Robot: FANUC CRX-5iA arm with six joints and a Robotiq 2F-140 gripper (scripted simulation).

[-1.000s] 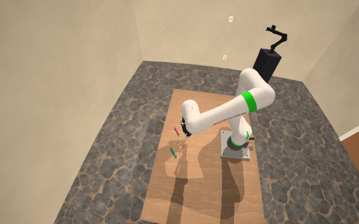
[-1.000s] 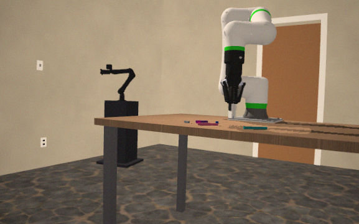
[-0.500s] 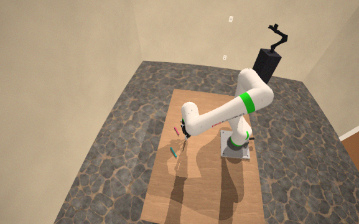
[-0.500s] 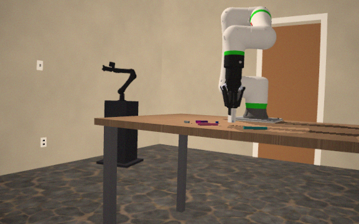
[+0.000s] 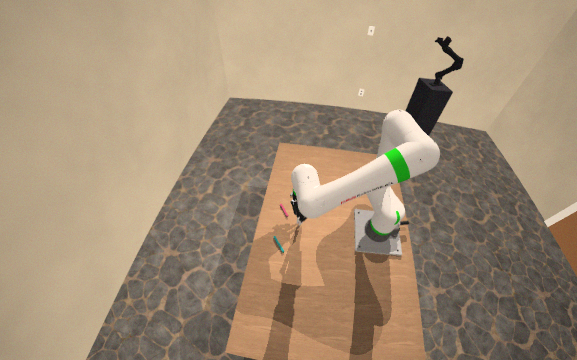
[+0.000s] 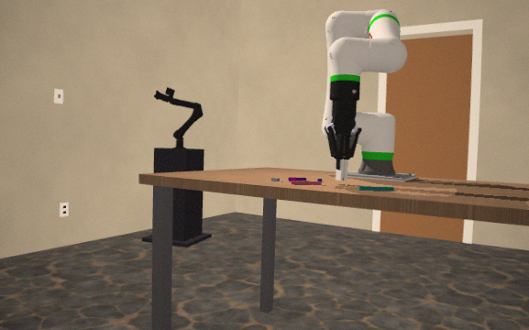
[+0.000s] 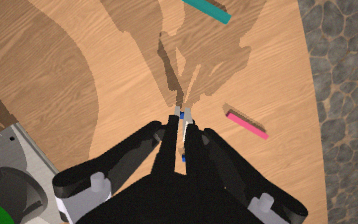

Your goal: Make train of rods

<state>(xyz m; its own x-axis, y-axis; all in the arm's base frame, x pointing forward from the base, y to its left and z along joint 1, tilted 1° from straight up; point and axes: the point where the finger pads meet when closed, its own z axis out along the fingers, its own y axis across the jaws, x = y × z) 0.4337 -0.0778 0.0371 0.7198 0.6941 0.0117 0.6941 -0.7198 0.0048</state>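
My hand is 3 cm short of the grey rod, 21 cm to the left of it and 4 cm above it. From my hand the other things lie so: pink rod 8 cm ahead, 9 cm to the right, 4 cm below; magenta rod 1 cm ahead, 16 cm to the right, 4 cm below; purple rod 4 cm behind, 15 cm to the right, 4 cm below.
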